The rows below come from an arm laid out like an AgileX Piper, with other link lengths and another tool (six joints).
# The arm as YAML. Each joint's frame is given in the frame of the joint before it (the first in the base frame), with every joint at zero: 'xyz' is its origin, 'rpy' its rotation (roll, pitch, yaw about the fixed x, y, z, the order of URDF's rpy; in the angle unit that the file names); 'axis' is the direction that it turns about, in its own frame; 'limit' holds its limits. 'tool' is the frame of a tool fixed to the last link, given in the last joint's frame.
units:
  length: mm
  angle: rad
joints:
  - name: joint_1
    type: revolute
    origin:
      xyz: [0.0, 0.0, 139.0]
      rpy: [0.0, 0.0, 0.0]
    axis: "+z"
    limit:
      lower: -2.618
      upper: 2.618
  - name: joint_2
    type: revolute
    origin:
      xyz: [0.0, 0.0, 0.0]
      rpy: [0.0, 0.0, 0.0]
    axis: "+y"
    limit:
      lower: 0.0
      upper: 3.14
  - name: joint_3
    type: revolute
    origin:
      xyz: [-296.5, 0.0, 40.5]
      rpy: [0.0, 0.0, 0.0]
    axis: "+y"
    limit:
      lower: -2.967
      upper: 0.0
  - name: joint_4
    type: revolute
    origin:
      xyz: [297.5, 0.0, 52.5]
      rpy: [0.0, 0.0, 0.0]
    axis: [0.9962, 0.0, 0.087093]
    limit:
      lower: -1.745
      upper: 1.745
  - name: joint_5
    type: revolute
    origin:
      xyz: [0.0, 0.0, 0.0]
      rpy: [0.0, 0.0, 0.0]
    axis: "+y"
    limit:
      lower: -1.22
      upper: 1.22
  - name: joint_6
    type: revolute
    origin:
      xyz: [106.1, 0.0, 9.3]
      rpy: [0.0, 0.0, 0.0]
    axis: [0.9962, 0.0, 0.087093]
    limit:
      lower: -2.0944
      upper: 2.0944
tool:
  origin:
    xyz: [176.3, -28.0, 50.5]
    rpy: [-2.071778, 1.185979, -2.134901]
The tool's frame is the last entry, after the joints.
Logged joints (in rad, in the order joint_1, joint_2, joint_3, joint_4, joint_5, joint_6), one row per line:
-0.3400 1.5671 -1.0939 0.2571 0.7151 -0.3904
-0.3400 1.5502 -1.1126 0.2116 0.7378 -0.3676
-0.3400 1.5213 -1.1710 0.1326 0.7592 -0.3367
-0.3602 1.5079 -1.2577 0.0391 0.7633 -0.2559
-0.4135 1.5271 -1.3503 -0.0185 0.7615 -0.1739
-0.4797 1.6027 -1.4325 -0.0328 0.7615 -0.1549
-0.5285 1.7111 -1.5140 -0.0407 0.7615 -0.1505
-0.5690 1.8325 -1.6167 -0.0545 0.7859 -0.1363
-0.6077 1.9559 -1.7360 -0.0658 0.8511 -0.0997
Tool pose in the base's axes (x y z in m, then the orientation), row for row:
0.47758 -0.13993 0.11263 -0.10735 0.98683 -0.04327 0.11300
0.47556 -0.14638 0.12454 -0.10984 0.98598 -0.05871 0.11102
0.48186 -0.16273 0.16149 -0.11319 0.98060 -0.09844 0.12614
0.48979 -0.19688 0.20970 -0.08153 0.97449 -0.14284 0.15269
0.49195 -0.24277 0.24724 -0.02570 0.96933 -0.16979 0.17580
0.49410 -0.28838 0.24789 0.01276 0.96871 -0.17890 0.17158
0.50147 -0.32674 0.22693 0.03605 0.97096 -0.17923 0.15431
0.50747 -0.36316 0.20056 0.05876 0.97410 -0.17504 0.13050
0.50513 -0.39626 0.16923 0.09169 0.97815 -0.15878 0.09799
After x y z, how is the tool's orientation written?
As a quaternion, x y z w.
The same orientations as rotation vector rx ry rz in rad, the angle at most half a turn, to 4 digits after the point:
-0.3150 2.8953 -0.1269
-0.3226 2.8961 -0.1724
-0.3296 2.8554 -0.2866
-0.2339 2.7955 -0.4098
-0.0728 2.7454 -0.4809
0.0362 2.7500 -0.5079
0.1033 2.7828 -0.5137
0.1707 2.8295 -0.5084
0.2714 2.8949 -0.4699

